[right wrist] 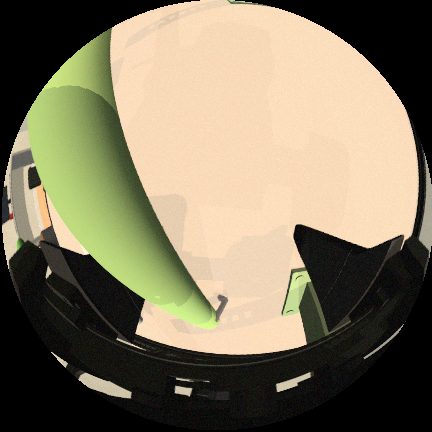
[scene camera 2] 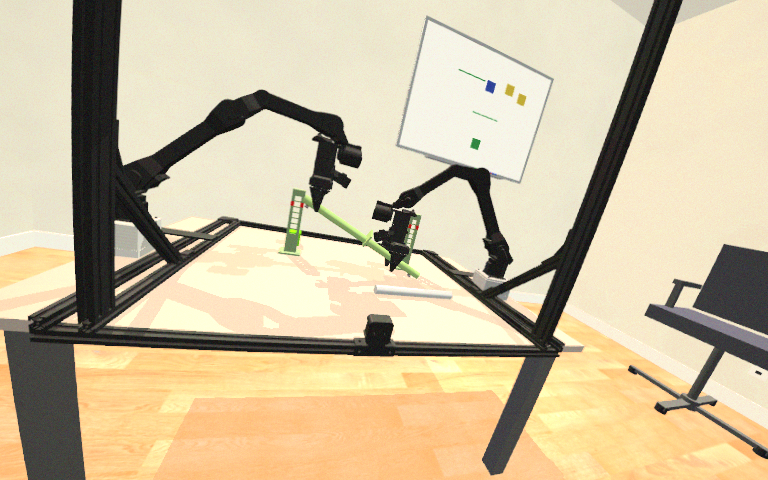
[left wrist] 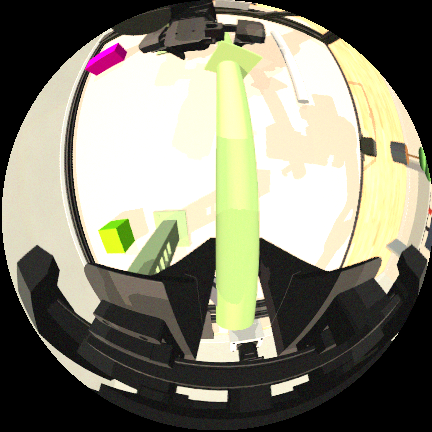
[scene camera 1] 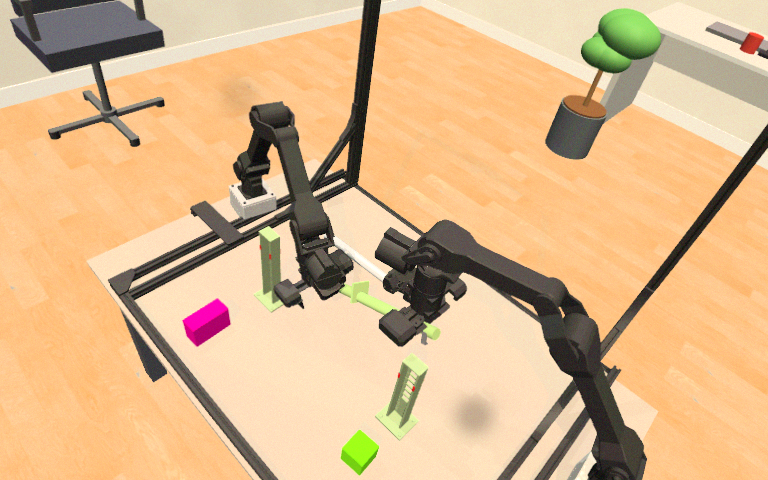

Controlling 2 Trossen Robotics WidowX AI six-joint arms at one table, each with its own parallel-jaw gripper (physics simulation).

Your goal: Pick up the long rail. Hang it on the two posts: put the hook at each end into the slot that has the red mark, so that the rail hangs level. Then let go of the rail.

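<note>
The long light-green rail is off the posts and slants down rightward in scene camera 2. My left gripper is shut on it near one end; a small grey hook hangs there. My right gripper is open at the other end. In the right wrist view the rail crosses in front of one finger, and its end hook shows between the fingers. One post and the other post stand upright with red marks.
A white rod lies on the table beyond the rail in scene camera 1. A magenta block and a bright green block lie near the posts. Black frame bars edge the table.
</note>
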